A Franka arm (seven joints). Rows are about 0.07 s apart.
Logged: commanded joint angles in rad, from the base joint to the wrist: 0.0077 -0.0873 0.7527 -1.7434 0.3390 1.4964 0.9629; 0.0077 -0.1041 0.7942 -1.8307 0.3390 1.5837 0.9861; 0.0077 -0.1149 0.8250 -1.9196 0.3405 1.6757 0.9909; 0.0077 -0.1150 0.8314 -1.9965 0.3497 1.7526 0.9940; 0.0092 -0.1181 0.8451 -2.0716 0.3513 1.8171 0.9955; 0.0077 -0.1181 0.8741 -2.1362 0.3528 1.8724 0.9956; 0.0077 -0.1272 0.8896 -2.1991 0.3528 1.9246 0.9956; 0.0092 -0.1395 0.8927 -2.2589 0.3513 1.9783 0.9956; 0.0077 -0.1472 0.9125 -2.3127 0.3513 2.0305 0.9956; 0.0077 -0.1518 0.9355 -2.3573 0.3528 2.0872 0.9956; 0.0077 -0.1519 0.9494 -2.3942 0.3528 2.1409 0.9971; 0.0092 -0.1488 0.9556 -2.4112 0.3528 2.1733 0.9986; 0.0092 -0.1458 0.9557 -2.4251 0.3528 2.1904 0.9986
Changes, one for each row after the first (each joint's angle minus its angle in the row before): 0.0000 -0.0168 0.0415 -0.0873 0.0000 0.0873 0.0232; 0.0000 -0.0108 0.0308 -0.0889 0.0015 0.0920 0.0048; 0.0000 -0.0001 0.0064 -0.0769 0.0092 0.0769 0.0031; 0.0015 -0.0031 0.0137 -0.0751 0.0016 0.0645 0.0015; -0.0015 0.0000 0.0290 -0.0646 0.0015 0.0553 0.0001; 0.0000 -0.0091 0.0155 -0.0629 0.0000 0.0522 0.0000; 0.0015 -0.0123 0.0031 -0.0598 -0.0015 0.0537 0.0000; -0.0015 -0.0077 0.0198 -0.0538 0.0000 0.0522 0.0000; 0.0000 -0.0046 0.0230 -0.0446 0.0015 0.0567 0.0000; 0.0000 -0.0001 0.0139 -0.0369 0.0000 0.0537 0.0015; 0.0015 0.0031 0.0062 -0.0170 0.0000 0.0324 0.0015; 0.0000 0.0030 0.0001 -0.0139 0.0000 0.0171 0.0000
